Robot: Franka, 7 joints.
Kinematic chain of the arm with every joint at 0, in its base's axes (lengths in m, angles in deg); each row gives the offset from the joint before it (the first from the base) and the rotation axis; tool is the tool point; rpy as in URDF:
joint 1: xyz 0 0 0.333 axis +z
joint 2: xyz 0 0 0 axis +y
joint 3: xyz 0 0 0.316 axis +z
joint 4: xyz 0.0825 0 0 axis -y
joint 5: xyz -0.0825 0 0.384 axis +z
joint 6: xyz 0 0 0 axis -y
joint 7: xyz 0.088 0 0 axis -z
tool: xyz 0 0 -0.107 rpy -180 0 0
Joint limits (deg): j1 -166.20..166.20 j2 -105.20..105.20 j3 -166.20..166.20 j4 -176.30..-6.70 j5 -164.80..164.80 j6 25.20..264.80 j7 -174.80..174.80
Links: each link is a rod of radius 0.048 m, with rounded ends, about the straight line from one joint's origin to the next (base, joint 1, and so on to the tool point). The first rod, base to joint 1, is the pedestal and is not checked.
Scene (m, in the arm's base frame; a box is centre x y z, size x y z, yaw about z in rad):
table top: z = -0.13
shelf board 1: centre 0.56 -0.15 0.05 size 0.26 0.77 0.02 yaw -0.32
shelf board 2: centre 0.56 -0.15 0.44 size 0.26 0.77 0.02 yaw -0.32
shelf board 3: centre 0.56 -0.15 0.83 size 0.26 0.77 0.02 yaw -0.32
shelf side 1: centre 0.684 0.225 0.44 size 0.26 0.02 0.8 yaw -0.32
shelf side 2: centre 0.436 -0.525 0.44 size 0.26 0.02 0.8 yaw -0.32
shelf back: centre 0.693 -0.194 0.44 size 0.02 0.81 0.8 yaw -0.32
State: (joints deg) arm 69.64 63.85 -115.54 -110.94 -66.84 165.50 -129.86
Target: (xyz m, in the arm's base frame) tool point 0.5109 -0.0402 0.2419
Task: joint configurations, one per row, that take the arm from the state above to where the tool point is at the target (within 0.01 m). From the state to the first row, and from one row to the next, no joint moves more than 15 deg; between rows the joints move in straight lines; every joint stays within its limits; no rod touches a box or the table.
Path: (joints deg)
1: 78.95 73.01 -122.73 -123.17 -68.34 164.80 -129.86
2: 88.26 82.17 -129.93 -135.40 -69.83 164.09 -129.86
3: 97.56 91.32 -137.12 -147.63 -71.33 163.39 -129.86
4: 103.58 83.44 -125.52 -154.63 -75.52 172.23 -129.86
5: 109.60 75.55 -113.93 -161.62 -79.71 181.08 -129.86
6: 115.61 67.66 -102.33 -168.62 -83.91 189.92 -129.86
7: 102.59 67.58 -96.47 -157.25 -79.82 183.83 -129.86
8: 89.57 67.49 -90.61 -145.87 -75.74 177.74 -129.86
9: 76.55 67.41 -84.75 -134.50 -71.65 171.65 -129.86

